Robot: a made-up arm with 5 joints.
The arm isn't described. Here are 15 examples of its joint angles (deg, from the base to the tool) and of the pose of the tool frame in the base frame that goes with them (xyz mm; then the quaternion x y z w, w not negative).
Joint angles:
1: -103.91 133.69 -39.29 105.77 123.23
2: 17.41 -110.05 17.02 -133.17 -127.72
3: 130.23 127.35 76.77 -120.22 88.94
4: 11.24 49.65 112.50 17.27 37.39
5: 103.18 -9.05 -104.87 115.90 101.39
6: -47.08 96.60 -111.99 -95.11 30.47
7: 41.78 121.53 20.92 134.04 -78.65
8: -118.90 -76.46 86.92 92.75 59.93
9: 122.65 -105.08 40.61 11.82 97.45
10: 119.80 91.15 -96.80 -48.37 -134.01
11: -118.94 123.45 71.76 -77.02 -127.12
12: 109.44 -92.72 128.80 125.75 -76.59
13: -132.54 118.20 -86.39 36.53 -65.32
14: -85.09 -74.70 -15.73 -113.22 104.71
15: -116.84 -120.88 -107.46 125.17 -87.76
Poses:
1: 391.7 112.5 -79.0 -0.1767 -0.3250 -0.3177 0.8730
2: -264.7 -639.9 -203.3 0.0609 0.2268 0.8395 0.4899
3: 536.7 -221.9 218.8 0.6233 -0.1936 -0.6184 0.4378
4: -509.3 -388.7 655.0 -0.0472 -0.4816 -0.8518 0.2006
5: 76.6 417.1 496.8 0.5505 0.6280 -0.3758 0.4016
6: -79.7 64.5 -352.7 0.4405 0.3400 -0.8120 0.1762
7: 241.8 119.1 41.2 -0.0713 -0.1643 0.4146 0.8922
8: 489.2 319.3 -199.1 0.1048 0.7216 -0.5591 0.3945
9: -178.9 127.5 -284.4 -0.8350 -0.0718 0.3793 0.3921
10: -113.7 -147.1 115.0 0.5921 0.3343 0.7194 0.1418
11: 56.7 -408.3 263.4 -0.8118 -0.1736 0.1729 0.5301
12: -689.1 487.2 -8.0 0.2775 0.3939 0.7891 0.3810
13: 278.3 -12.9 -75.1 0.7667 -0.2924 -0.5217 0.2335
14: 1001.1 223.4 321.9 0.1639 -0.3139 -0.1686 0.9199
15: 819.4 170.8 103.9 -0.4725 -0.1537 0.4867 0.7185
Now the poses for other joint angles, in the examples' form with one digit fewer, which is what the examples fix.
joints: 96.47 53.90 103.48 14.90 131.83
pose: -311 534 477 0.062 0.485 0.268 0.830
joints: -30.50 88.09 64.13 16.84 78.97
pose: -10 -266 795 0.059 -0.646 -0.578 0.495
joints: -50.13 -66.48 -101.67 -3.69 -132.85
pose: 296 -195 417 0.048 0.552 -0.522 0.648
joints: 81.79 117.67 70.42 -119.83 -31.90
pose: 253 339 503 0.383 -0.606 0.357 0.599
